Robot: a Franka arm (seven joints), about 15 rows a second.
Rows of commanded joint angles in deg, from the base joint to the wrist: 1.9, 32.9, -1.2, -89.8, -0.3, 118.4, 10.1; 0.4, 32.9, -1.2, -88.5, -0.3, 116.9, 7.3; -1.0, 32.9, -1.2, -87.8, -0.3, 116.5, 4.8; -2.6, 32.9, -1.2, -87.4, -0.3, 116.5, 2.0; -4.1, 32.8, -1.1, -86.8, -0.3, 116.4, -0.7; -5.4, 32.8, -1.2, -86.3, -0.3, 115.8, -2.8; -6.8, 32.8, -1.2, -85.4, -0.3, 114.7, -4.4; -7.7, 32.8, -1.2, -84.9, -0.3, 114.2, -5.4
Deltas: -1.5, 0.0, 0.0, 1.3, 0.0, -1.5, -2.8; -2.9, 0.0, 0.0, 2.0, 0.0, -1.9, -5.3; -4.5, 0.0, 0.0, 2.4, 0.0, -1.9, -8.1; -6.0, -0.1, 0.1, 3.0, 0.0, -2.0, -10.8; -7.3, -0.1, 0.0, 3.5, 0.0, -2.6, -12.9; -8.7, -0.1, 0.0, 4.4, 0.0, -3.7, -14.5; -9.6, -0.1, 0.0, 4.9, 0.0, -4.2, -15.5
